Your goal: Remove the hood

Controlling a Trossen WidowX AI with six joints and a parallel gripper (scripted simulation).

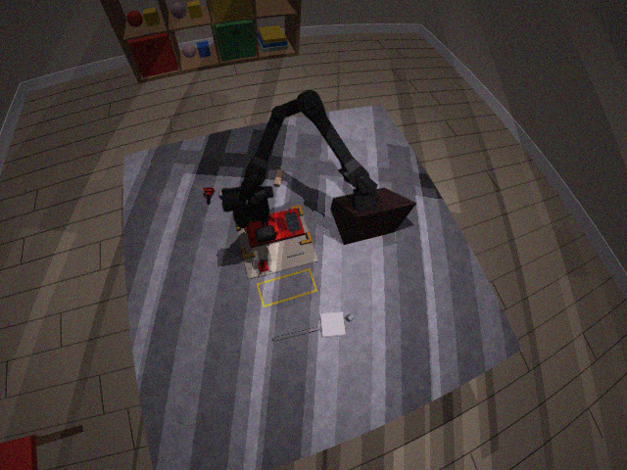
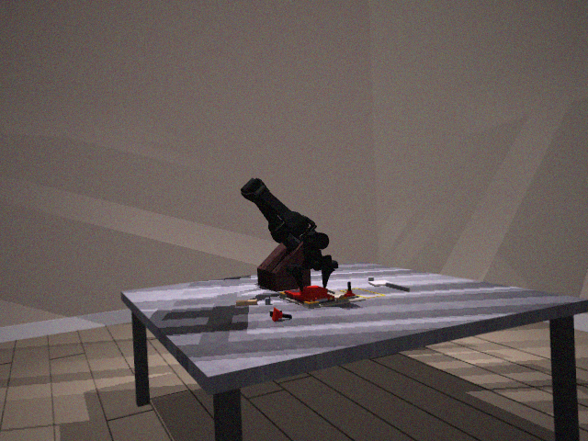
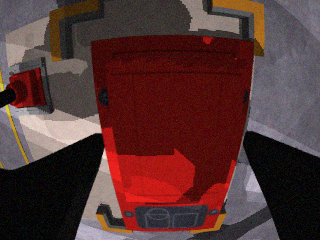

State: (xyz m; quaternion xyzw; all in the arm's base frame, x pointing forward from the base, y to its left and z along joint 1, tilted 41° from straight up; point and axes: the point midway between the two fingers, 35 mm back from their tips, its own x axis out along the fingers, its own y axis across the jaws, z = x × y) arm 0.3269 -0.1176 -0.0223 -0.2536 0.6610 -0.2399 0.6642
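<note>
My gripper tip is now right at the red hood. From my gripper tip the other things lie so: white square tile (15 cm behind, 38 cm to the left, 4 cm below); thin rod (2 cm behind, 38 cm to the left, 3 cm below); wooden piece (10 cm behind, 22 cm to the right, 4 cm below).
</note>
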